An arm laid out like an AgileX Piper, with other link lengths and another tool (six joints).
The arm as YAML. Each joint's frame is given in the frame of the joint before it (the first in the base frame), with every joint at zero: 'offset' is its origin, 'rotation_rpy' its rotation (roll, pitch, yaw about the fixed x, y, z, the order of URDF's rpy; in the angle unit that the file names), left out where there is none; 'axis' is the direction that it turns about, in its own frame. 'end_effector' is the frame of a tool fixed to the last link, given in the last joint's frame.
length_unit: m
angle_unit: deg
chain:
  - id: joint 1
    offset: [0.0, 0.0, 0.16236]
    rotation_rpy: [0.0, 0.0, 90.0]
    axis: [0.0, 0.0, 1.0]
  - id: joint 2
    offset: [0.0, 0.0, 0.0]
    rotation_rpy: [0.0, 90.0, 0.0]
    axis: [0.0, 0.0, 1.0]
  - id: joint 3
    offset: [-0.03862, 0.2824, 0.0]
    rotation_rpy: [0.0, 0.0, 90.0]
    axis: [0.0, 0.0, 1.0]
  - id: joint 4
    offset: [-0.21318, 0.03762, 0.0]
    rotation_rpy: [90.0, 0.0, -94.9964]
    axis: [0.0, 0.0, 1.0]
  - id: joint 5
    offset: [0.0, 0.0, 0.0]
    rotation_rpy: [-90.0, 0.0, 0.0]
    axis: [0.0, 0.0, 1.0]
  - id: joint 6
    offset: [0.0, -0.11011, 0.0]
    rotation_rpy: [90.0, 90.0, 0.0]
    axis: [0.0, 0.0, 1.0]
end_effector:
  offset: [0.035, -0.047, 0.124]
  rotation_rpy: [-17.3, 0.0, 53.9]
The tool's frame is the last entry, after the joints.
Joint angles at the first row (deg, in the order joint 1, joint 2, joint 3, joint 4, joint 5, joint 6):
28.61, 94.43, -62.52, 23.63, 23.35, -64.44
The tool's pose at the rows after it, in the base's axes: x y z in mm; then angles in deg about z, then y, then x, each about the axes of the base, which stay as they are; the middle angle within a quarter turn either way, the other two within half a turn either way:
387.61 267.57 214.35 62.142 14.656 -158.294
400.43 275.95 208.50 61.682 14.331 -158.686
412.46 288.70 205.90 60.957 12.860 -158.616
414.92 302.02 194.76 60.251 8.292 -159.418
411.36 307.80 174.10 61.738 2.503 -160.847
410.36 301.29 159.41 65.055 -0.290 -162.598
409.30 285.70 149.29 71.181 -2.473 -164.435
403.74 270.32 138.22 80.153 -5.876 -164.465
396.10 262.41 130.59 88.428 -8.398 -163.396
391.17 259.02 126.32 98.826 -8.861 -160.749
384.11 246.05 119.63 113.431 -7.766 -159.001
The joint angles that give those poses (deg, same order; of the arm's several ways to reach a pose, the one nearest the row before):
29.63, 97.60, -63.76, 22.86, 21.53, -65.58
29.63, 101.02, -67.37, 22.40, 22.17, -65.70
29.64, 104.72, -73.07, 22.32, 25.44, -65.77
29.63, 108.63, -79.40, 22.32, 32.31, -65.68
29.63, 112.16, -83.78, 21.89, 38.94, -63.39
29.63, 113.52, -84.98, 19.38, 41.90, -58.48
29.63, 113.53, -85.24, 15.38, 44.84, -49.88
29.69, 113.53, -85.24, 13.50, 48.38, -39.73
30.39, 113.53, -85.24, 12.81, 50.89, -30.46
31.91, 113.53, -85.24, 12.15, 51.38, -18.30
33.97, 113.53, -85.24, 8.84, 52.31, 0.00

